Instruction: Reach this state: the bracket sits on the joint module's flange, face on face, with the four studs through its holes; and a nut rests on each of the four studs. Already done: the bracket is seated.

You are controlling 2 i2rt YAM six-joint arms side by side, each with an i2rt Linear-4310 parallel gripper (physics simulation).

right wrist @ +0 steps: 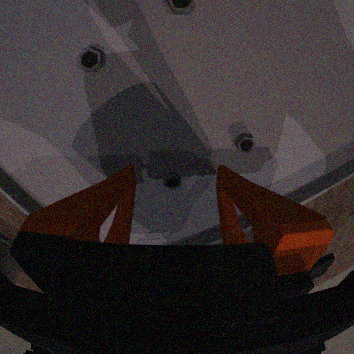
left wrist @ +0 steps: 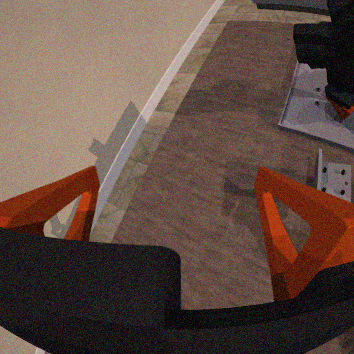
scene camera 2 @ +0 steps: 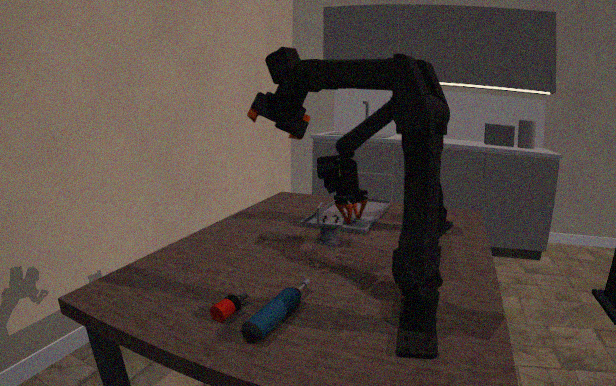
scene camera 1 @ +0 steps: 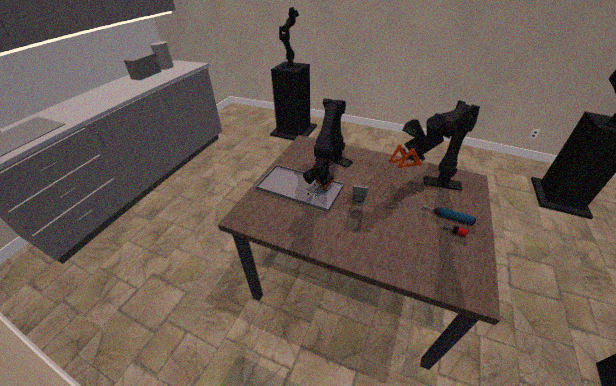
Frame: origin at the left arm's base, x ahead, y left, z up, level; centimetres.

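Where they show: left gripper, fingertip midpoint: [left wrist: 176, 175] [scene camera 2: 272, 128] [scene camera 1: 393, 164]; right gripper, fingertip midpoint: [right wrist: 175, 173] [left wrist: 346, 110] [scene camera 2: 353, 221] [scene camera 1: 322, 186]; left arm's base, link origin: [scene camera 2: 416, 327] [scene camera 1: 442, 183]; right arm's base, link origin: [scene camera 1: 336, 159].
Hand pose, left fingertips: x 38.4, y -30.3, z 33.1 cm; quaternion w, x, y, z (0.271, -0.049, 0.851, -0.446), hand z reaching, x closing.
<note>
Things, the pixels of their top centre, and the offset from my left fingertips.
- joint module, top centre: [scene camera 2: 330, 217] [scene camera 1: 360, 188] dy -12.2, dx -13.0, dz -25.7 cm
- tray, top centre: [right wrist: 340, 38] [left wrist: 335, 72] [scene camera 2: 351, 209] [scene camera 1: 299, 184] dy -44.0, dx -14.6, dz -31.5 cm
- dark nut, top centre: [right wrist: 172, 183] dy -31.9, dx -17.1, dz -32.2 cm
- blue screwdriver, top centre: [scene camera 2: 281, 296] [scene camera 1: 450, 210] dy +31.1, dx -12.6, dz -29.0 cm
- red-ended tool, top centre: [scene camera 2: 230, 296] [scene camera 1: 456, 227] dy +33.3, dx -3.0, dz -29.7 cm
The grey bracket [scene camera 1: 360, 190] [left wrist: 336, 178] sits on the joint module [scene camera 2: 330, 236], its upright plate at one side. Dark stud spots show on its face, too small to tell more. Several nuts lie on the tray [scene camera 1: 280, 186] [right wrist: 295, 65]; in the right wrist view, one nut [right wrist: 92, 59] is at upper left, another nut [right wrist: 245, 143] at right, and a dark nut [right wrist: 172, 181] between the fingertips. My right gripper [scene camera 1: 324, 184] [scene camera 2: 351, 218] [right wrist: 175, 173] is part open, low over the tray, holding nothing. My left gripper [scene camera 1: 404, 159] [left wrist: 176, 175] is wide open and empty, high above the table.
A blue screwdriver [scene camera 1: 456, 216] [scene camera 2: 274, 314] and a red-ended tool [scene camera 1: 460, 231] [scene camera 2: 223, 308] lie on the table, right of the bracket in scene camera 1. The tray's raised rim stands near the right fingers. The right arm reaches over the tray.
</note>
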